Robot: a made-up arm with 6 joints.
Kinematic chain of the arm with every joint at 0, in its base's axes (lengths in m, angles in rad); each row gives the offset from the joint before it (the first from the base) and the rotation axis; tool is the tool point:
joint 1: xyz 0 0 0.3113 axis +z
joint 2: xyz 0 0 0 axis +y
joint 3: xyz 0 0 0.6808 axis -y
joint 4: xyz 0 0 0 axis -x
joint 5: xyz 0.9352 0 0 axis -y
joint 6: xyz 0 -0.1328 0 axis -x
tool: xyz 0 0 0
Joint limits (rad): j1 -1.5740..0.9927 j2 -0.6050..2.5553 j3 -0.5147..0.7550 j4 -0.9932..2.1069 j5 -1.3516..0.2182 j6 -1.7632..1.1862
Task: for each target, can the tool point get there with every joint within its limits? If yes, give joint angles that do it. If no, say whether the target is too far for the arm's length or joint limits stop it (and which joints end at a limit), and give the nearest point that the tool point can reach.
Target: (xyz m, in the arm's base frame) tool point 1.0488 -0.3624 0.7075
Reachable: yes | joints -0.2317 0.2999 -0.0509 0.5689 -0.2023 -0.8226
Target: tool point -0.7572 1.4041 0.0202
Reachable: no: joint limits stop it (at a limit: joint 2, joint 3, joint 4) | nearest point -0.2700 0.5006 -0.2117 | short by 1.052 m
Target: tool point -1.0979 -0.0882 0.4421
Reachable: no: joint limits stop it (at a limit: joint 2, joint 3, joint 4) | nearest point -0.5669 -0.0455 -0.2117 | short by 0.843 m
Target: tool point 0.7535 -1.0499 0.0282
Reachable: yes | joints -0.8654 1.0435 0.3977 -0.6341 -0.4591 -0.1540
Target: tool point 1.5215 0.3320 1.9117
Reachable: no: too far | nearest point 1.0467 0.2284 1.4123 | short by 0.697 m
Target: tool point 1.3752 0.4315 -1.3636
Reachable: no: too far | nearest point 0.9561 0.3000 -0.8531 | short by 0.673 m
